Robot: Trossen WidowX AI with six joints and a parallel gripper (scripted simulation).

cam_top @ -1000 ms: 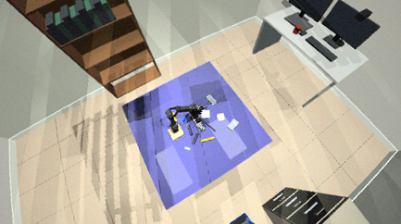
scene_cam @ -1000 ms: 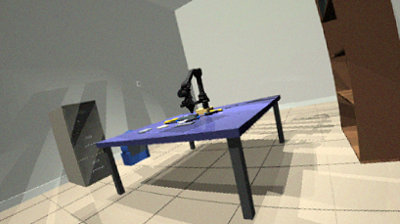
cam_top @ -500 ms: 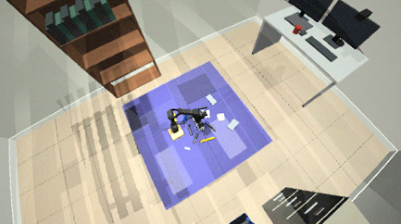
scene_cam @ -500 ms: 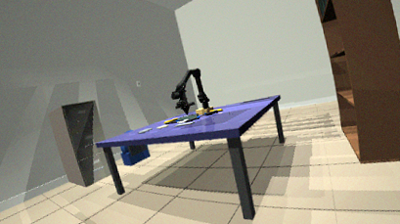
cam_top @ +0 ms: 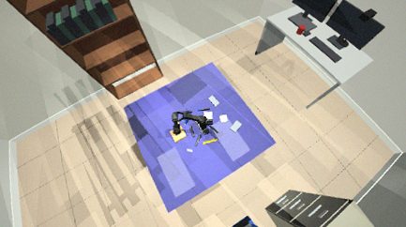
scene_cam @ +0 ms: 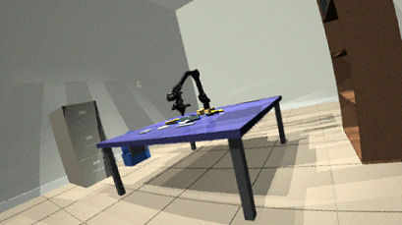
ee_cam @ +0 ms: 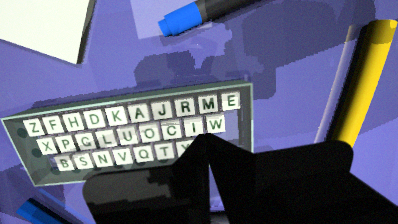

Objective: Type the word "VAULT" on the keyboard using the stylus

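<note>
Now: the blue stylus 16 cm to the left of my gripper tip, 14 cm behind it and 3 cm below it. Also, from my gripper tip: yellow pen 16 cm to the right, 3 cm below; then white paper 12 cm to the left, 12 cm ahead, 4 cm below.
</note>
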